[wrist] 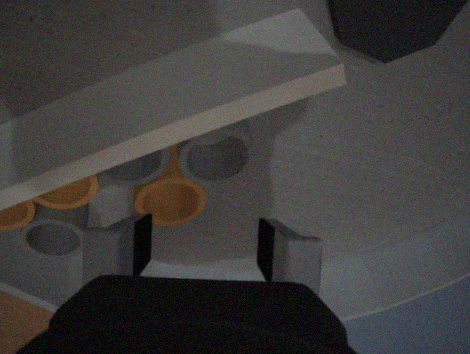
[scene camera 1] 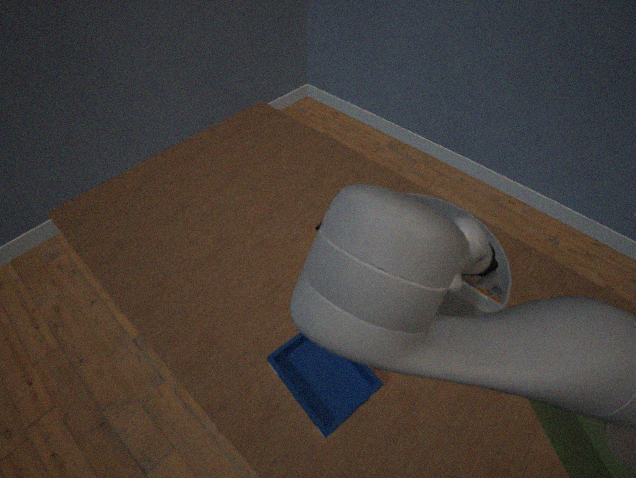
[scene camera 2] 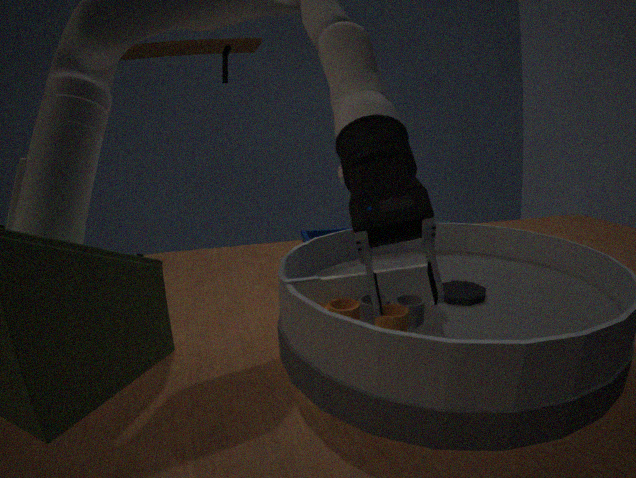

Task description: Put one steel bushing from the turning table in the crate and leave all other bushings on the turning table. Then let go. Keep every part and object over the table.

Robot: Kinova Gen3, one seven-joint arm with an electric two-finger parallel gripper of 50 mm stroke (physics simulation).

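Pixels of known places: gripper, fingertip midpoint: [wrist: 204, 239] [scene camera 2: 409, 306]; arm's base at its link origin: [scene camera 2: 47, 244].
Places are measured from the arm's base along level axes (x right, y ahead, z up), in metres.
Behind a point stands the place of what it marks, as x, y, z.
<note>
The round grey turning table [scene camera 1: 506, 280] @(0.170, 0.307, -0.050) [scene camera 2: 452, 367] @(0.250, 0.374, -0.058) [wrist: 370, 165] @(0.177, 0.478, -0.083) has a raised wall. On it, steel bushings [wrist: 215, 160] @(0.128, 0.396, -0.071) [wrist: 132, 167] @(0.114, 0.361, -0.067) [wrist: 53, 239] @(0.148, 0.304, -0.070) stand clustered with orange bushings [wrist: 171, 201] @(0.147, 0.369, -0.071) [wrist: 67, 192] @(0.116, 0.329, -0.066) beside a pale divider [scene camera 2: 401, 273] @(0.083, 0.402, -0.042) [wrist: 200, 122] @(0.078, 0.397, -0.038). My gripper [scene camera 2: 408, 308] @(0.153, 0.381, -0.049) [wrist: 204, 239] @(0.153, 0.381, -0.049) is open and empty, pointing down inside the wall. In the wrist view the rightmost steel bushing is ahead of the gap between the fingers; the nearest orange one is by the left fingertip. The green box [scene camera 2: 87, 328] @(0.128, 0.086, -0.055) [scene camera 1: 570, 436] @(-0.033, 0.059, -0.071), apparently the crate, stands apart; its inside is mostly hidden.
A shallow blue tray [scene camera 1: 329, 382] @(-0.265, 0.443, -0.131) [scene camera 2: 321, 234] @(-0.336, 0.410, -0.094) lies on the wooden table [scene camera 1: 179, 215] @(-0.254, 1.083, -0.135), on the far side of the turning table in scene camera 2. A dark disc [scene camera 2: 464, 292] @(0.082, 0.485, -0.075) [wrist: 395, 27] @(0.087, 0.483, -0.075) sits on the turning table near the divider's end. The arm hides much in scene camera 1.
</note>
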